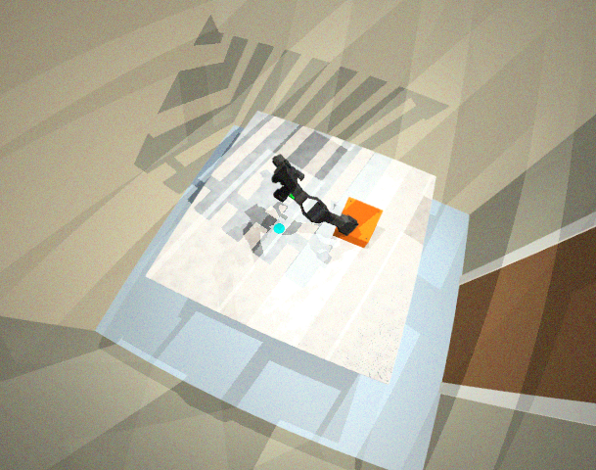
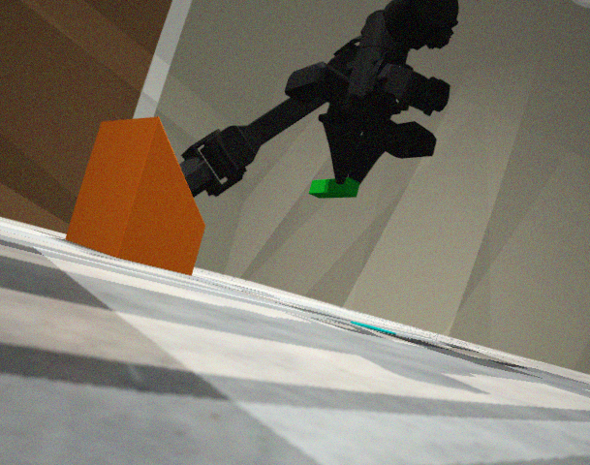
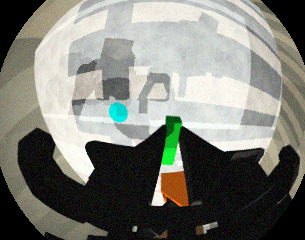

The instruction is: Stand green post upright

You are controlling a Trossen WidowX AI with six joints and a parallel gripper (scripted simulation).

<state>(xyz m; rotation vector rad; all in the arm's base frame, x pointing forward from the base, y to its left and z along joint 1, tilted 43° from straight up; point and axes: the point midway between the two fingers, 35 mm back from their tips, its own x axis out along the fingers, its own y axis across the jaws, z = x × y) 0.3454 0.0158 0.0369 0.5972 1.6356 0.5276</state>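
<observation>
Right now the cyan circle is 3 cm behind my gripper tip, 13 cm to the left of it and 14 cm below it. From my gripper tip the other things lie so: green post (2 cm behind).
</observation>
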